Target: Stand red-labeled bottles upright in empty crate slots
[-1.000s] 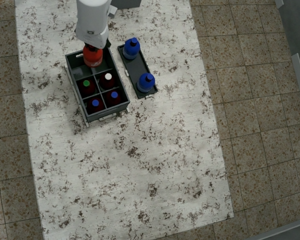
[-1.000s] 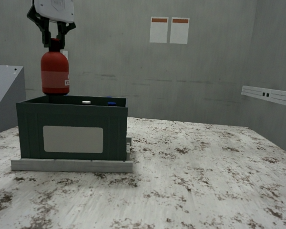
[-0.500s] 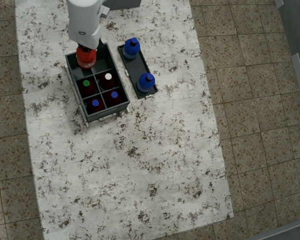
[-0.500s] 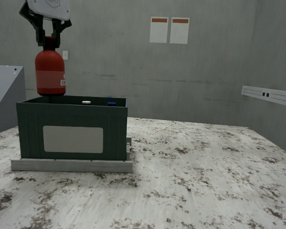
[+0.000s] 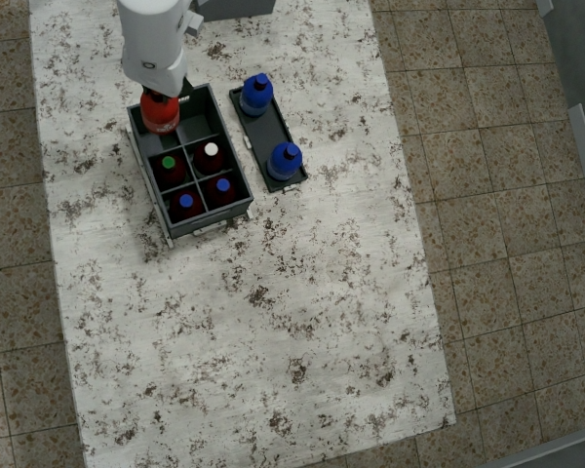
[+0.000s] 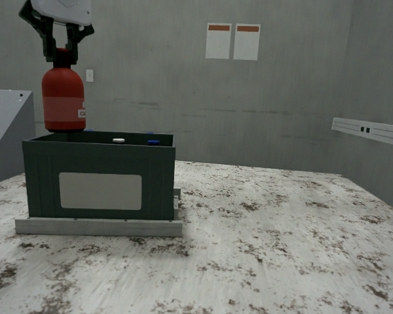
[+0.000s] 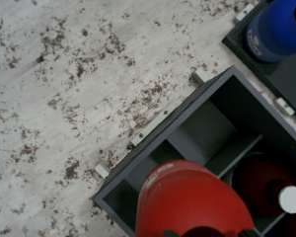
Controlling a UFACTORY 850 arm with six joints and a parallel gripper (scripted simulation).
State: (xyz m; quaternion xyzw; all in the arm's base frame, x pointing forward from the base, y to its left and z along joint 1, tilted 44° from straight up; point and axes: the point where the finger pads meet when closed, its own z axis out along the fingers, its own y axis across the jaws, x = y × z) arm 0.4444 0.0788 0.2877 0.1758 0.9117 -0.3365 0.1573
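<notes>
Now: the red-labeled bottle 7 cm below my hand. The rest, counted from my hand: tray 2 cm behind, 25 cm to the left, 32 cm below; then blue bottle 10 cm behind, 22 cm to the left, 25 cm below; then dark crate 7 cm ahead, 6 cm to the left, 25 cm below.
</notes>
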